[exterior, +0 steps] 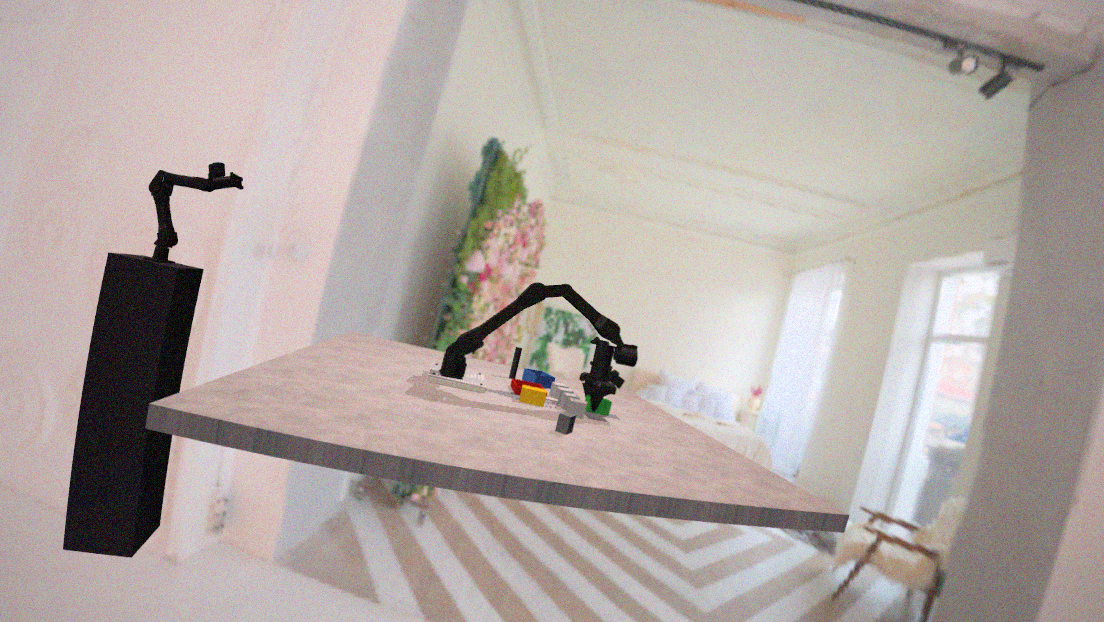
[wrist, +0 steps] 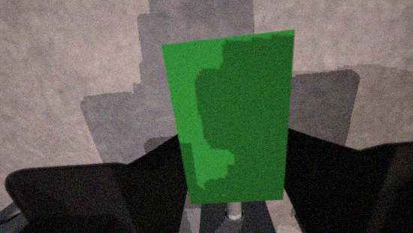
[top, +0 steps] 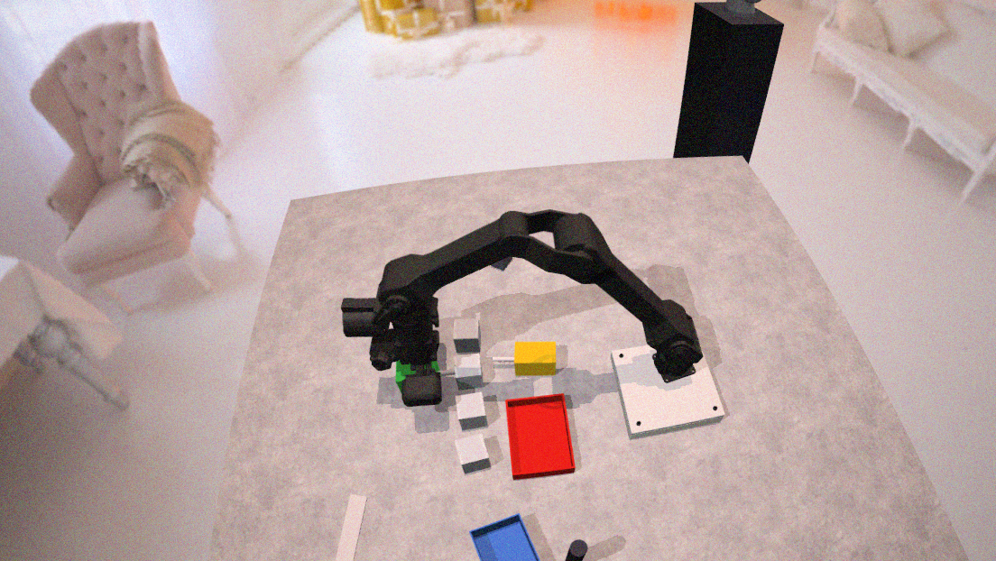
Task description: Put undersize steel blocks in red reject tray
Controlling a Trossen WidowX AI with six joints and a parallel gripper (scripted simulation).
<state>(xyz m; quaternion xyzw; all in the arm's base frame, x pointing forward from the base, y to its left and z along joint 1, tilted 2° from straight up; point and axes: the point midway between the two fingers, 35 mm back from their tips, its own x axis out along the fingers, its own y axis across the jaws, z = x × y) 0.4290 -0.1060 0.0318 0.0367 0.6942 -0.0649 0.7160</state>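
My gripper tip is now 170 mm past the yellow gauge, 10 mm to the right of it and 10 mm below it. The rest, counted from my gripper tip: green GO gauge 10 mm behind, 20 mm above; then red reject tray 160 mm behind, 160 mm to the left; then dark cube 200 mm behind, 250 mm to the right, 10 mm above.
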